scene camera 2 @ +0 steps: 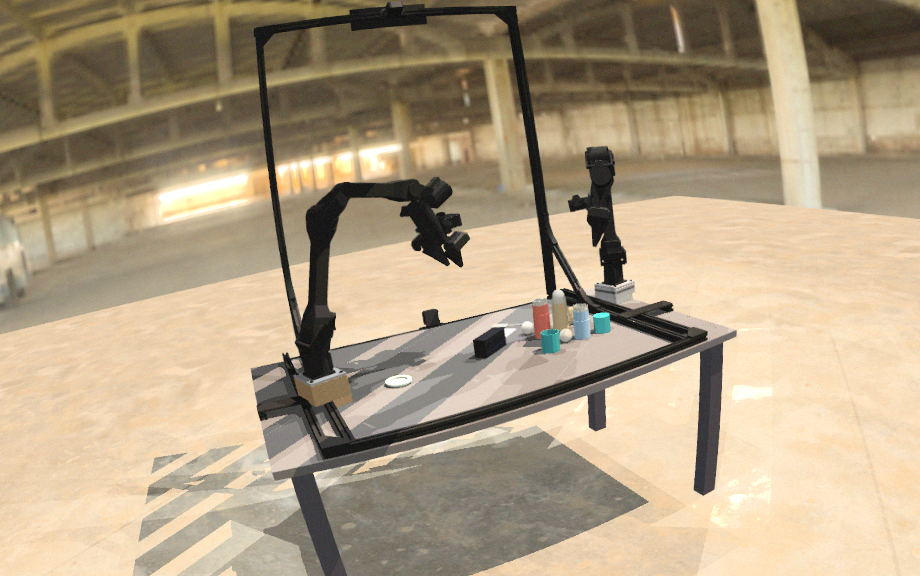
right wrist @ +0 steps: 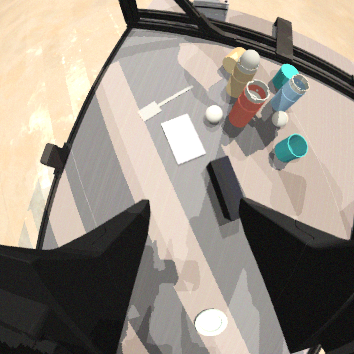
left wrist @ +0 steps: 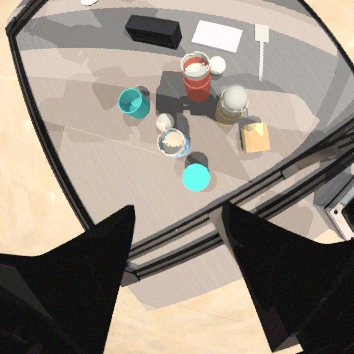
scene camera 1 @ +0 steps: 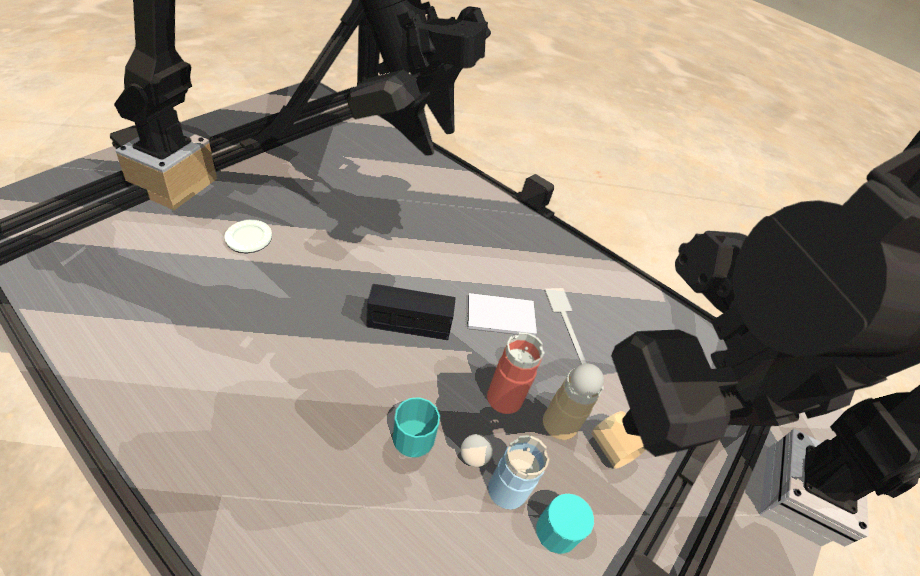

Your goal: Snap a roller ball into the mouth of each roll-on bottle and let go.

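Pixels of known places: left gripper, fingertip midpoint: point(scene camera 2: 594, 246) point(left wrist: 178, 210); right gripper, fingertip midpoint: point(scene camera 2: 455, 265) point(right wrist: 194, 205) point(scene camera 1: 440, 143); left arm's base, origin of the base link: point(scene camera 2: 614, 282) point(scene camera 1: 830, 479); right arm's base, origin of the base link: point(scene camera 2: 318, 373) point(scene camera 1: 162, 144).
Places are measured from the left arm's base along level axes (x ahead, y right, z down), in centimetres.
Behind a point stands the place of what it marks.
Note:
A tan bottle point(scene camera 1: 566, 413) {x 31.5, y -8.6, z 0.4 cm} point(scene camera 2: 559, 317) {x 33.0, y -7.9, z 1.7 cm} point(right wrist: 239, 84) {x 33.5, y -5.9, z 1.1 cm} stands upright with a pale ball point(scene camera 1: 586, 379) {x 31.5, y -7.6, z -5.4 cm} point(left wrist: 235, 97) {x 31.0, y -7.0, z -5.6 cm} point(right wrist: 249, 60) {x 32.7, y -5.9, z -4.9 cm} in its mouth. A red bottle point(scene camera 1: 512, 386) {x 38.2, y -9.2, z -0.2 cm} point(left wrist: 197, 89) {x 37.0, y -8.4, z -0.4 cm} point(right wrist: 244, 111) {x 40.8, y -6.0, z -0.5 cm} and a blue bottle point(scene camera 1: 512, 487) {x 33.3, y -19.7, z 0.4 cm} point(scene camera 2: 581, 323) {x 35.0, y -19.1, z 1.2 cm} point(right wrist: 285, 99) {x 35.3, y -16.3, z 1.2 cm} stand with open mouths. One loose ball point(scene camera 1: 476, 450) {x 38.4, y -17.0, z 2.4 cm} point(left wrist: 165, 121) {x 37.9, y -16.0, z 2.4 cm} point(right wrist: 280, 119) {x 39.5, y -15.5, z 2.7 cm} lies beside the blue bottle. Another ball point(scene camera 2: 526, 327) {x 40.7, y -2.2, z 3.3 cm} point(left wrist: 217, 65) {x 38.7, y -1.6, z 2.5 cm} point(right wrist: 214, 114) {x 40.5, y -1.0, z 2.6 cm} lies beside the red one, hidden in scene camera 1. My left gripper point(left wrist: 178, 210) {x 27.0, y -18.8, z -18.2 cm} and right gripper point(right wrist: 195, 201) {x 57.5, y 3.7, z -17.5 cm} point(scene camera 1: 439, 141) {x 57.5, y 3.7, z -17.5 cm} are open, empty, above and away from the bottles.
An open teal cup point(scene camera 1: 415, 437) {x 44.4, y -19.9, z 0.8 cm}, a turquoise cylinder point(scene camera 1: 568, 521) {x 26.9, y -19.6, z 1.2 cm} and a tan block point(scene camera 1: 616, 440) {x 25.0, y -7.8, z 1.7 cm} stand around the bottles. A black box point(scene camera 1: 410, 313) {x 54.0, y -5.4, z 1.5 cm}, white pad point(scene camera 1: 502, 313) {x 44.8, y 5.0, z 5.2 cm} and spatula point(scene camera 1: 559, 300) {x 38.7, y 12.8, z 5.6 cm} lie beyond. A small plate point(scene camera 1: 228, 237) {x 85.1, y -6.2, z 4.9 cm} lies farther left. Black rails edge the table.

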